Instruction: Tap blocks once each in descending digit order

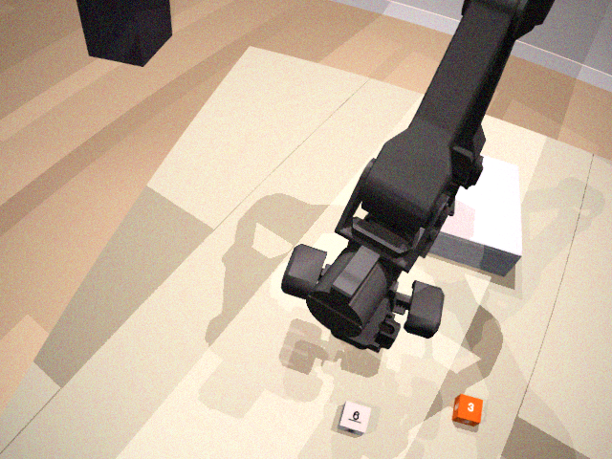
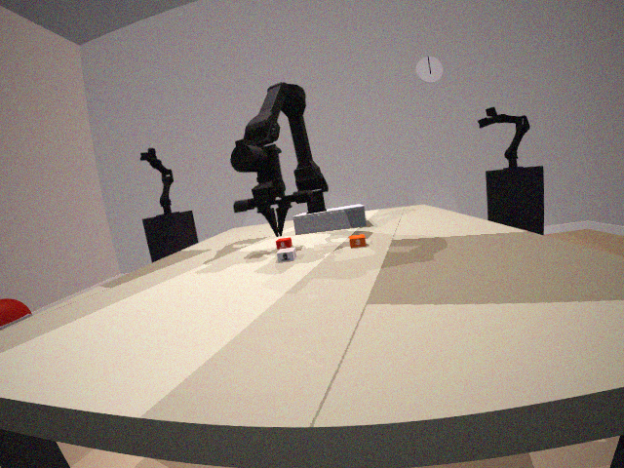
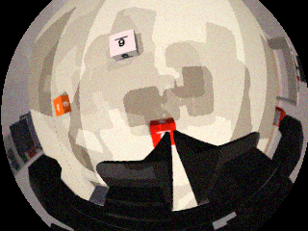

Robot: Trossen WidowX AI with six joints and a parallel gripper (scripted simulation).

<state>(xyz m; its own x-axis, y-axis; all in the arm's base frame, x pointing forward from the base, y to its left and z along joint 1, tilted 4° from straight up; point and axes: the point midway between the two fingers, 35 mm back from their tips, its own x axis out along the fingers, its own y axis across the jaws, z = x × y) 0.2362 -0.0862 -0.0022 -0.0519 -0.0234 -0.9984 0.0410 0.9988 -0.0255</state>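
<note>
The red block lies 1 cm behind my gripper tip, 1 cm to the left of it and 2 cm below it. Round my gripper tip: orange block: 7 cm ahead, 18 cm to the left, 2 cm below; white block: 12 cm ahead, 4 cm to the left, 2 cm below.
</note>
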